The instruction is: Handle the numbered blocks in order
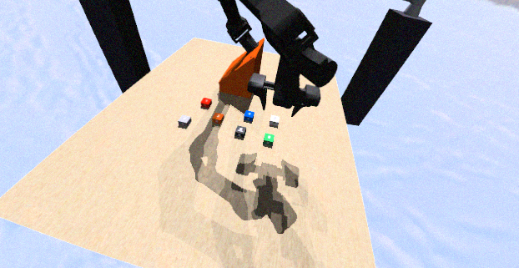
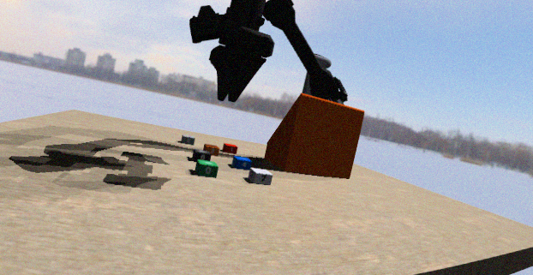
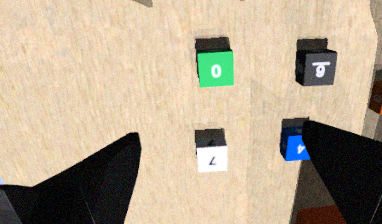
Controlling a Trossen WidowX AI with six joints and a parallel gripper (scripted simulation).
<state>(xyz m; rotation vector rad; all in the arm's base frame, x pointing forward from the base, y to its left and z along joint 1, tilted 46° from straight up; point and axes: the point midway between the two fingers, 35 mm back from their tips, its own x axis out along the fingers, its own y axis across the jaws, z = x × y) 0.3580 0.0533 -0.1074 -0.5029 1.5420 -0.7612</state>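
The green block is 10 mm ahead of my gripper tip, 10 mm to the right of it and 120 mm below it. From my gripper tip the other things lie so: black block 10 mm behind, 110 mm to the right, 120 mm below; blue block 90 mm behind, 90 mm to the right, 120 mm below; white block 90 mm behind, 10 mm to the left, 120 mm below.
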